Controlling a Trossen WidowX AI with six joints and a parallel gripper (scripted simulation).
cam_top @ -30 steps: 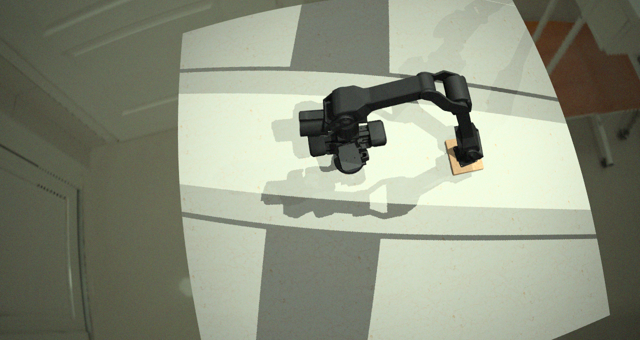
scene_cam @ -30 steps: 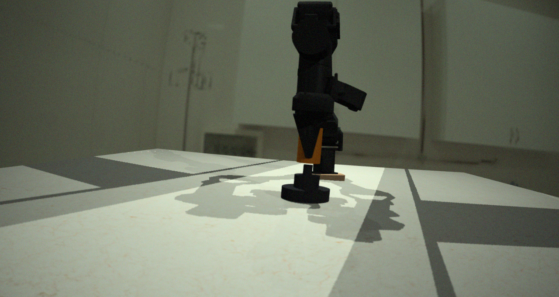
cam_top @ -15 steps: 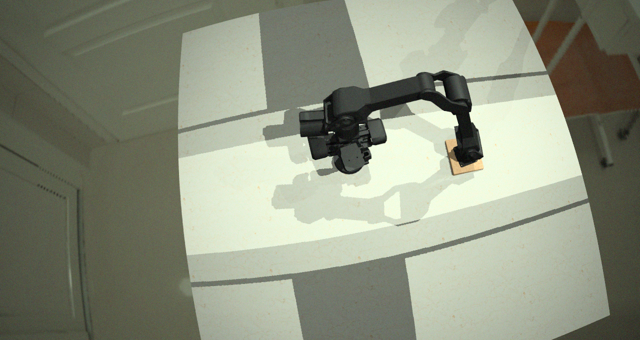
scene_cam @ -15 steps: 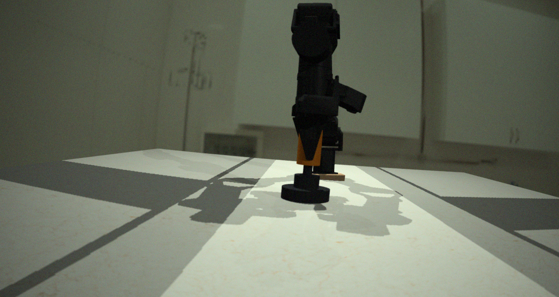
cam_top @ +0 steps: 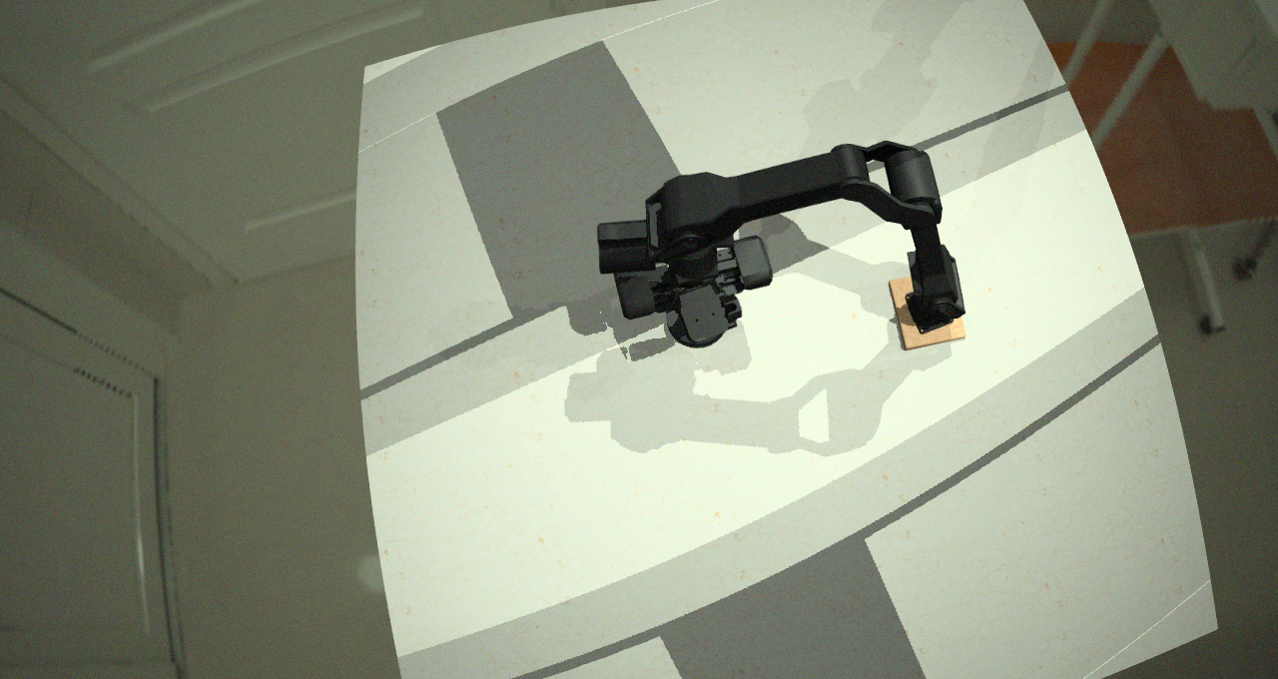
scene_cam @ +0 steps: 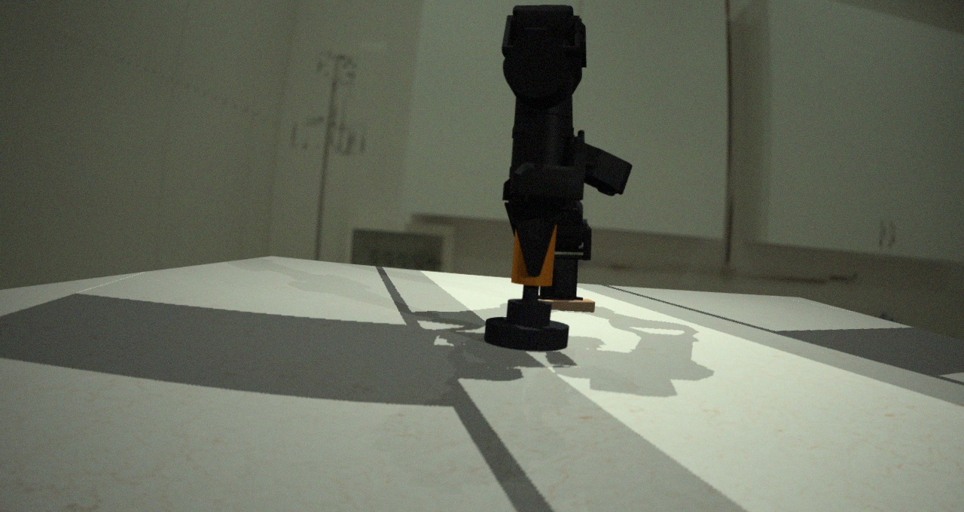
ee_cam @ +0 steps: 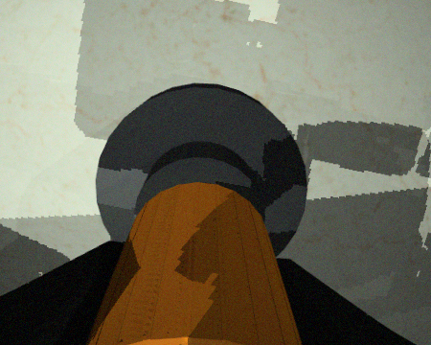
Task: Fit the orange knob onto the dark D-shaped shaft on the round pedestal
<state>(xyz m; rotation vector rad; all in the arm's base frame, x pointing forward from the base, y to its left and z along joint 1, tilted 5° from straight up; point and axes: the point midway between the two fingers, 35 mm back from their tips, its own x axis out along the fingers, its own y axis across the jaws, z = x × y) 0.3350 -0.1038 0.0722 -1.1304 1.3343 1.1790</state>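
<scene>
Right now my gripper tip is 2 cm below the orange knob. Also, from my gripper tip: pedestal: 4 cm below.
</scene>
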